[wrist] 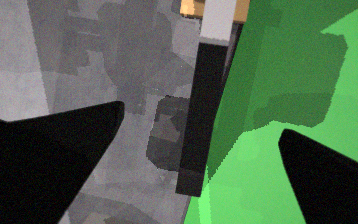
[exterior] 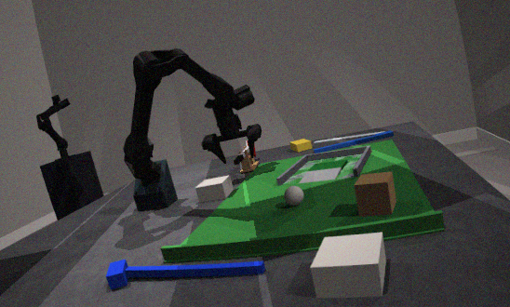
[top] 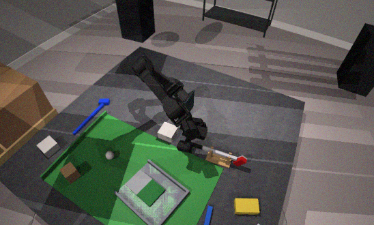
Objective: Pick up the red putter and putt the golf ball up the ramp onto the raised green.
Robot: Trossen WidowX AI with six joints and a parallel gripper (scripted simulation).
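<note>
My gripper tip is now 110 mm to the right of the red putter and 10 mm past it. Also, from my gripper tip: turf 240 mm ahead, 210 mm to the right, 60 mm below; white golf ball 360 mm to the right, 200 mm ahead, 40 mm below; yellow block 320 mm to the left, 170 mm ahead, 50 mm below.
</note>
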